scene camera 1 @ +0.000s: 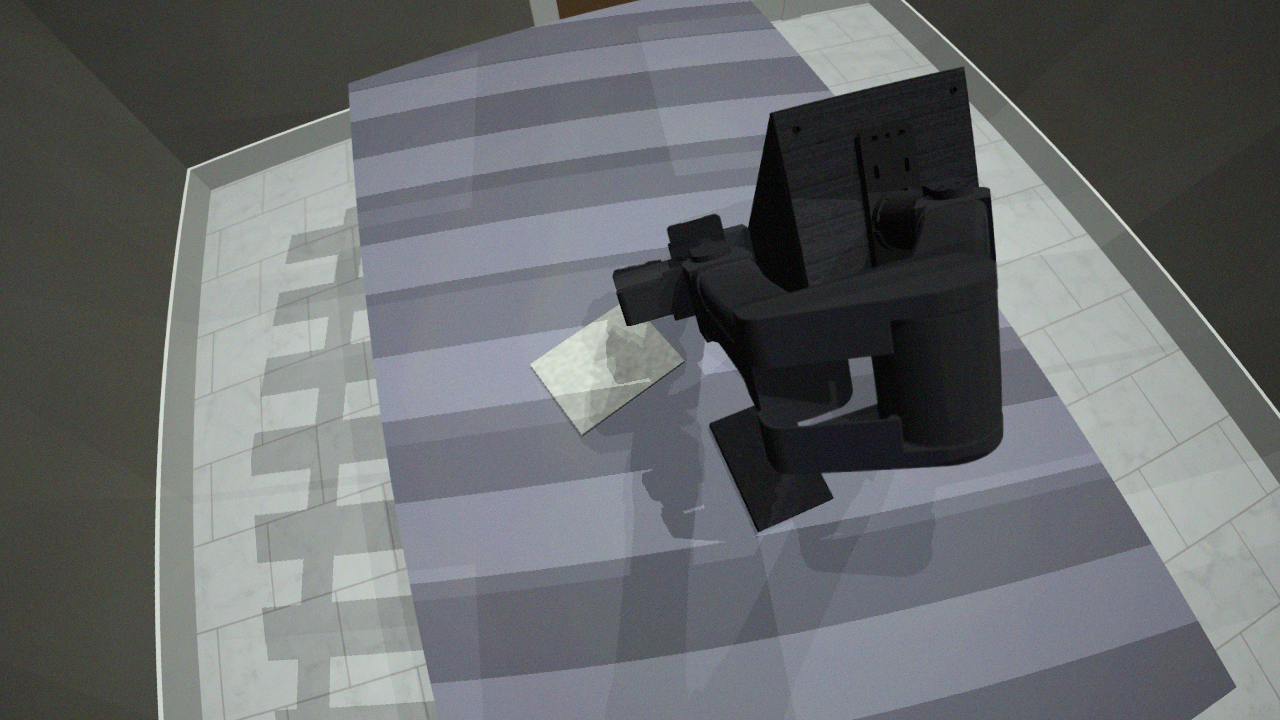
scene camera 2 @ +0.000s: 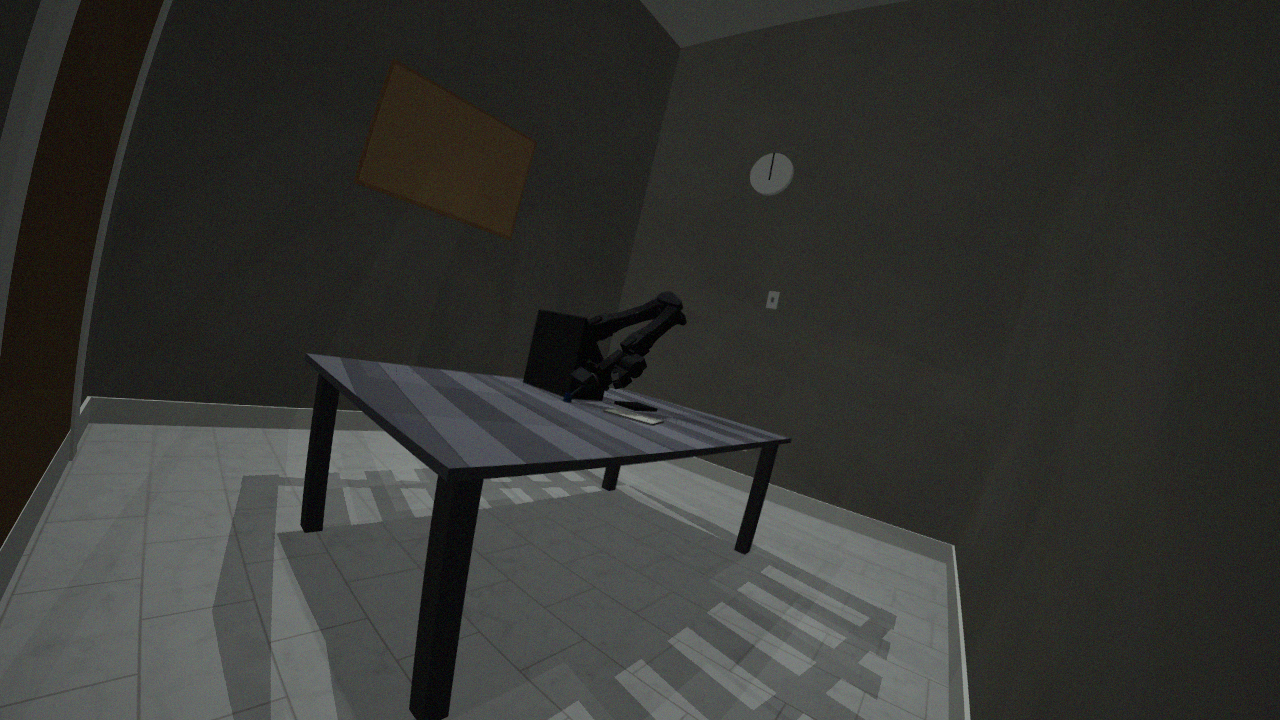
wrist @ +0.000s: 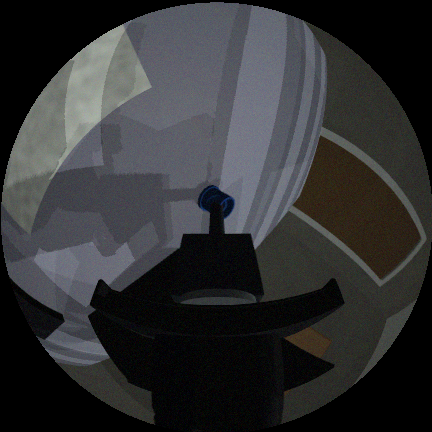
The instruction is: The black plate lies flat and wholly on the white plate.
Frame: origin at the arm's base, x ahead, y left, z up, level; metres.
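Where they show: hand, its tool point: [scene camera 2: 564, 400] [wrist: 216, 193]; arm's base, origin of its link: [scene camera 1: 892, 218] [scene camera 2: 576, 344].
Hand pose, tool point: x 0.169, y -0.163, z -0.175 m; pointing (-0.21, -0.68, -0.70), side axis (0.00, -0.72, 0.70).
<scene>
Things, the pixels of their top centre, and the offset from my tool point. Level surfaces: height alone.
- black plate, centre of its top: [scene camera 1: 770, 460] [scene camera 2: 636, 404] dx +0.031, dy +0.332, dz +0.009 m
- white plate, centre of its top: [scene camera 1: 606, 362] [scene camera 2: 634, 415] dx +0.176, dy +0.139, dz +0.004 m
- striped table, height of its surface: dz -0.002 m
The black plate [scene camera 1: 760, 488] [scene camera 2: 635, 405] [wrist: 36, 316] lies flat on the table, apart from the white plate; in scene camera 1 the arm hides part of it. The white plate [scene camera 1: 572, 380] [scene camera 2: 640, 418] [wrist: 85, 95] lies flat on the table, turned at an angle, with nothing on it that I can see. My blue suction cup [scene camera 2: 567, 397] [wrist: 217, 201] is off and holds nothing. It hangs tilted, close over the striped table beside the white plate. In scene camera 1 the wrist hides the cup and overlaps the white plate's far corner.
The striped table [scene camera 1: 554, 626] [scene camera 2: 402, 394] bears both plates and my arm [scene camera 1: 859, 304] [scene camera 2: 666, 308]. A tall dark slanted panel [scene camera 1: 832, 179] [scene camera 2: 553, 349] stands behind the arm. Arm shadows fall over the table and the white plate.
</scene>
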